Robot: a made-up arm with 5 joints.
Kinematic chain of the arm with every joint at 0, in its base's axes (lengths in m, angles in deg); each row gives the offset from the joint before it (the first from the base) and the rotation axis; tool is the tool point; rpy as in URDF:
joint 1: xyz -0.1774 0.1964 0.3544 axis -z
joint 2: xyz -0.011 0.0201 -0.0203 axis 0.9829 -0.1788 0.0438
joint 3: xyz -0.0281 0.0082 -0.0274 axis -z
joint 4: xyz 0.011 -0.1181 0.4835 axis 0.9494 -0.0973 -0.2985
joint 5: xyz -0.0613 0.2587 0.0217 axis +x
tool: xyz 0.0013 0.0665 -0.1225 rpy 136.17 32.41 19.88
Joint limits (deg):
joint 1: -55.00..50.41
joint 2: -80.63..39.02
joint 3: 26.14..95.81
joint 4: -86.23..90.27
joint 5: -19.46..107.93
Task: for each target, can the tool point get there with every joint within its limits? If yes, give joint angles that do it. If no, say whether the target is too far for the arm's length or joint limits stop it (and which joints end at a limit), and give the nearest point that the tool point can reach.
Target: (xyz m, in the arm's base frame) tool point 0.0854 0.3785 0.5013
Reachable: yes | joints 36.46 -19.95 61.59 -32.99 52.61
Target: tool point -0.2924 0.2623 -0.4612
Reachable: no: joint limits stop it (at a limit: joint 2, joint 3, joint 4) | nearest point -0.3500 0.2953 0.1509 | short by 0.616 m
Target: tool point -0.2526 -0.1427 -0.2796
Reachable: no: joint limits stop it (at a limit: joint 1, joint 2, joint 3, joint 4) | nearest point -0.4032 0.2072 0.1614 | short by 0.583 m
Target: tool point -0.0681 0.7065 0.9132
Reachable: yes | joints -2.34 -31.20 35.81 41.11 81.20
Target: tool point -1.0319 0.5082 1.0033
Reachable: no: too far | nearest point -0.8029 0.5050 0.8712 | short by 0.264 m
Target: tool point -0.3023 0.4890 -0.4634
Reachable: no: joint limits stop it (at a limit: joint 2) | nearest point -0.3292 0.5521 0.1199 | short by 0.587 m
